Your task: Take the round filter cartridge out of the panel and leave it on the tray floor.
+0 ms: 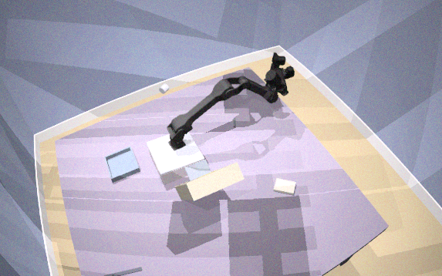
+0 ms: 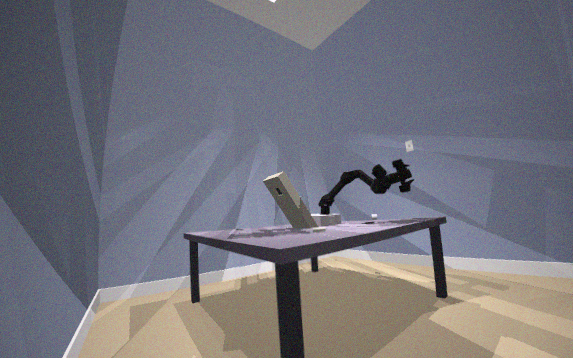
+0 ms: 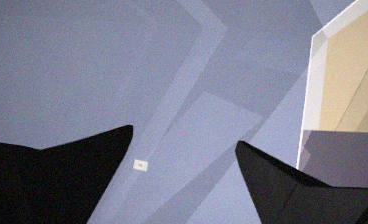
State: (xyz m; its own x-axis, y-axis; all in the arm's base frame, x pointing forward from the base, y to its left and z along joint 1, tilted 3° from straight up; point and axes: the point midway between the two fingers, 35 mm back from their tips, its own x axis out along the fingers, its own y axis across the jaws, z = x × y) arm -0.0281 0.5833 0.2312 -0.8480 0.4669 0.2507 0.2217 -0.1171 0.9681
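Right now the white round filter cartridge is 42 cm ahead of my gripper tip, 66 cm to the right of it and 2 cm below it. From my gripper tip the other things lie so: thin grey peg 4 cm ahead, 28 cm to the right, 27 cm below; then small cream block 50 cm ahead, 32 cm to the right, 27 cm below; then shallow blue-grey tray 4 cm behind, 89 cm to the right, 27 cm below.
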